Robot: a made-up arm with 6 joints. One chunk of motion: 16 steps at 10 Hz.
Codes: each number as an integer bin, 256 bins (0 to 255) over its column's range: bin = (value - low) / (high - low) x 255, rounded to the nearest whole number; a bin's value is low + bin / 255 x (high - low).
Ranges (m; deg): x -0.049..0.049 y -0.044..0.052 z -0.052..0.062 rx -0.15..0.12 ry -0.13..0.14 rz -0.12..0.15
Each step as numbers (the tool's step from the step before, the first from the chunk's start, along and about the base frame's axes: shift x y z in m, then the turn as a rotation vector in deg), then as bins.
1 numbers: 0.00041 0.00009 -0.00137 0.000 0.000 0.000
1 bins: 129 117 113 142 123 113
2 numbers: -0.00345 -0.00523 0.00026 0.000 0.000 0.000
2 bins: 119 103 117 142 123 113
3 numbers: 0.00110 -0.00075 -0.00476 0.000 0.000 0.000
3 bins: 130 115 106 142 123 113
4 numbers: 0.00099 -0.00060 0.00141 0.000 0.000 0.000
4 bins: 130 115 119 142 123 113
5 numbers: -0.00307 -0.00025 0.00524 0.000 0.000 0.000
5 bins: 120 116 128 142 123 113
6 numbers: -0.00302 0.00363 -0.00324 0.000 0.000 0.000
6 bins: 120 127 109 142 123 113
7 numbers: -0.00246 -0.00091 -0.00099 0.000 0.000 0.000
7 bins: 121 114 114 142 123 113
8 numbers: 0.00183 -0.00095 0.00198 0.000 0.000 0.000
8 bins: 132 114 121 142 123 113
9 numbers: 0.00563 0.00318 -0.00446 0.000 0.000 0.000
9 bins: 142 125 106 142 123 113
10 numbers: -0.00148 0.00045 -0.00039 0.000 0.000 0.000
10 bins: 124 118 115 142 123 113
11 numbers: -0.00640 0.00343 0.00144 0.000 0.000 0.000
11 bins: 111 126 120 142 123 113
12 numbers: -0.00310 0.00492 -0.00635 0.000 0.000 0.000
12 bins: 119 130 102 142 123 113
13 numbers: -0.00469 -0.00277 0.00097 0.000 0.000 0.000
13 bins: 115 110 118 142 123 113
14 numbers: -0.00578 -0.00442 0.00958 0.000 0.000 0.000
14 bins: 112 105 138 142 123 113
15 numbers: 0.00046 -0.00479 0.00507 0.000 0.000 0.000
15 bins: 129 104 128 142 123 113
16 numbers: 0.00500 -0.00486 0.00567 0.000 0.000 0.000
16 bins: 141 104 129 142 123 113
